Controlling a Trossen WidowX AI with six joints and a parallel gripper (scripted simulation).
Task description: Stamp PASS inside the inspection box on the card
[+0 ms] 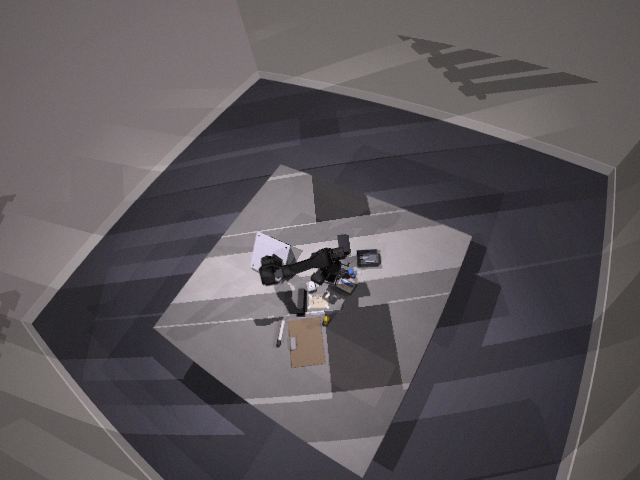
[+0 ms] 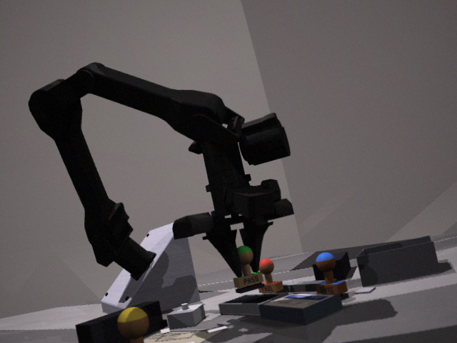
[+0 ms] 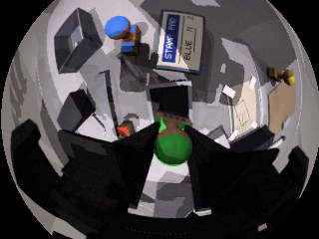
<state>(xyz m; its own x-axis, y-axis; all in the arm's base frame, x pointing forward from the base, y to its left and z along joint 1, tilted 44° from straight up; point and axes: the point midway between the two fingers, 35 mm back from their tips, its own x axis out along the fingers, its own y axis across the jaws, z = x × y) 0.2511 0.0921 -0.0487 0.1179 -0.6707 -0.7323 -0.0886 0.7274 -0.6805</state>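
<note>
My gripper tip is 50 mm above the black ink pad. The rest, counted from my gripper tip: blue-labelled pad tin: 100 mm ahead, 40 mm below, 10 mm to the left; then blue-knobbed stamp: 90 mm ahead, 70 mm to the left, 30 mm below; then red-knobbed stamp: 60 mm to the left, 50 mm behind, 30 mm below.
</note>
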